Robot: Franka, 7 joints.
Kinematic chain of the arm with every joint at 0, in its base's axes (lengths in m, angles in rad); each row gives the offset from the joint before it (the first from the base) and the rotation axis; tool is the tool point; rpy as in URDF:
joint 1: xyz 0 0 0.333 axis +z
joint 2: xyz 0 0 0 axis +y
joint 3: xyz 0 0 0.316 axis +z
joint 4: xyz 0.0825 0 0 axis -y
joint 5: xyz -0.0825 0 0.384 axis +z
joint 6: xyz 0 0 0 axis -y
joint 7: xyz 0.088 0 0 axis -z
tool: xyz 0 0 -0.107 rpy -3.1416 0 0
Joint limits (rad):
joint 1: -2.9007..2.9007
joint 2: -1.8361..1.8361
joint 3: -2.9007..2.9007
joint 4: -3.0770..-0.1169
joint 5: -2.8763..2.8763
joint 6: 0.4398..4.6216
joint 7: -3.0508..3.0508
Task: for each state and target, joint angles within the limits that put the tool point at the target. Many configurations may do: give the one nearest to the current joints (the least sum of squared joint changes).
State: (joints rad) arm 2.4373 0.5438 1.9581 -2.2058 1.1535 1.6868 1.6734
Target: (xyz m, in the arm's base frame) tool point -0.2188 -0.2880 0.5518
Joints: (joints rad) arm 2.0574 0.9471 1.9986 -2.3866 1.0695 1.3863 1.6734
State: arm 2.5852 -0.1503 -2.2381 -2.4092 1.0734 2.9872 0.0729
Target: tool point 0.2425 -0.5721 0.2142
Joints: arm 1.8509 -0.5560 -2.9007 -1.9893 1.0415 3.0502 0.0729
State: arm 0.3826 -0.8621 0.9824 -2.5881 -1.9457 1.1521 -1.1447
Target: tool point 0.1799 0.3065 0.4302
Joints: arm 0.3069 -0.5670 1.0463 -2.8149 -1.9264 1.2965 -1.1447
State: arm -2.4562 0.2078 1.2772 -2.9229 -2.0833 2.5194 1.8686
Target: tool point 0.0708 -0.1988 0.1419
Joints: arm -2.5049 -0.0396 1.2022 -3.0324 -2.1094 2.6455 1.8686
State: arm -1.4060 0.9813 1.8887 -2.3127 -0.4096 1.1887 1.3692
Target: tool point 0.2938 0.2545 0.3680
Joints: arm -0.9984 0.8917 1.8576 -2.3476 -0.4264 1.4025 1.3692
